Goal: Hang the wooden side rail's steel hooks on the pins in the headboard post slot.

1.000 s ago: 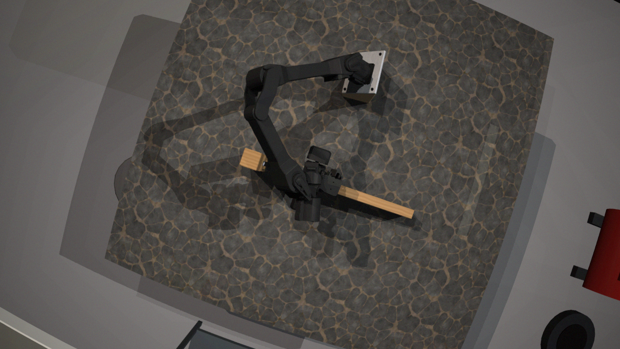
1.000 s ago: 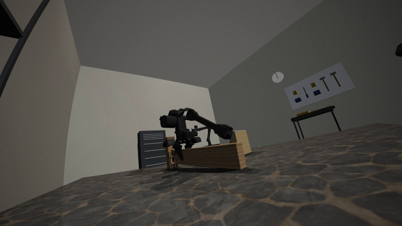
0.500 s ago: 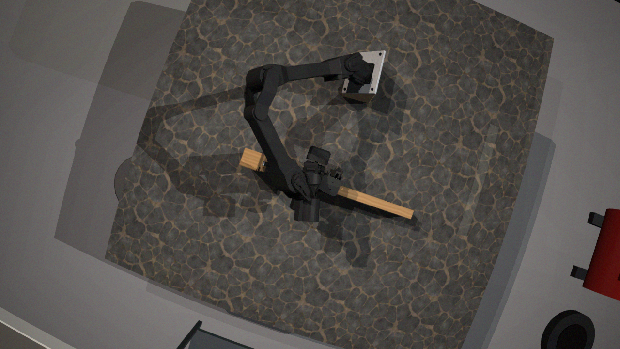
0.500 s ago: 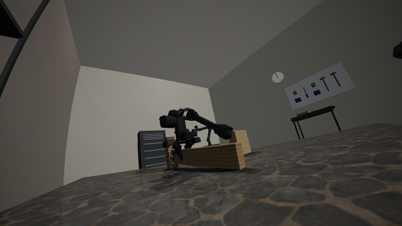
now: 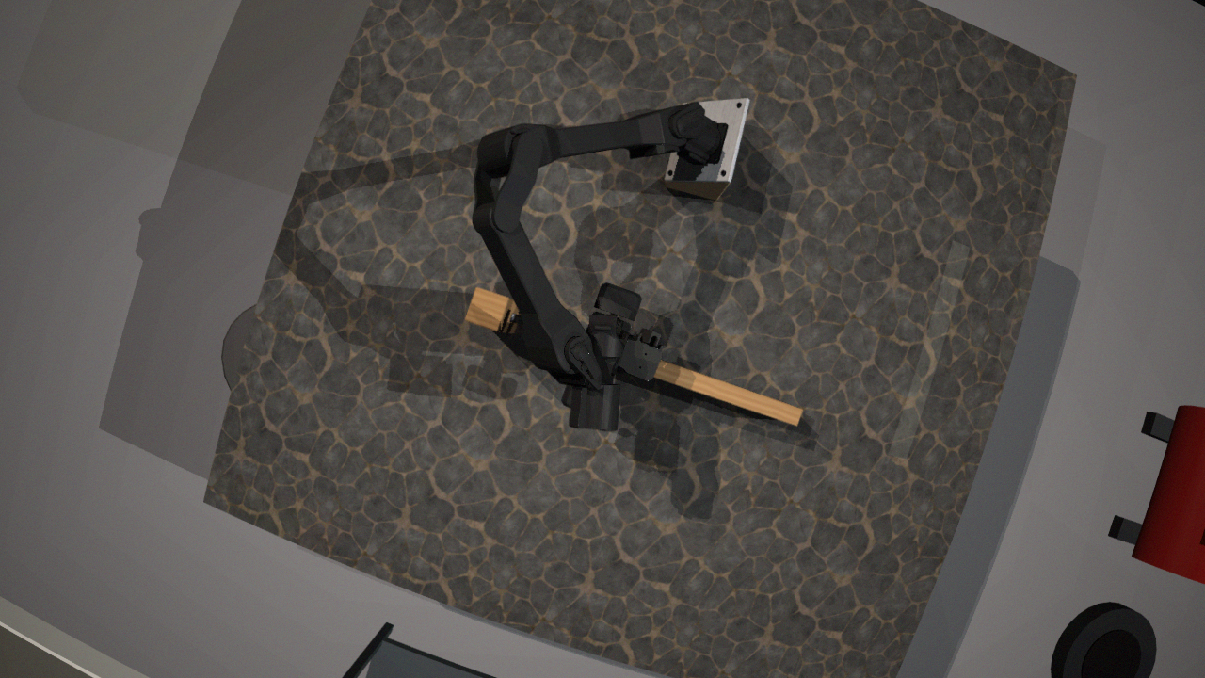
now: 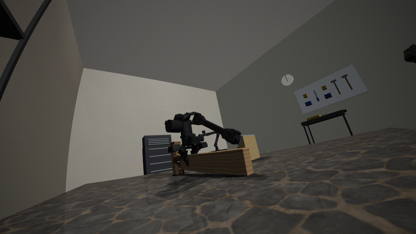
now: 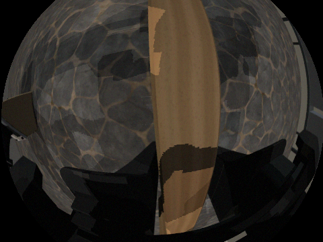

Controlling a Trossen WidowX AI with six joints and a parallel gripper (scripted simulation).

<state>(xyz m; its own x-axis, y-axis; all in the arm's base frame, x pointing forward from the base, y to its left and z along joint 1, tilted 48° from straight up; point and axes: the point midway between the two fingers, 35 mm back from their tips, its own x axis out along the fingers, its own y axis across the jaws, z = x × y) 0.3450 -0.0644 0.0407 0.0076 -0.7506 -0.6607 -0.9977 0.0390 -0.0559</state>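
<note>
Right now the headboard post is 160 mm to the right of my gripper tip, 40 mm above it and 10 mm behind it.
</note>
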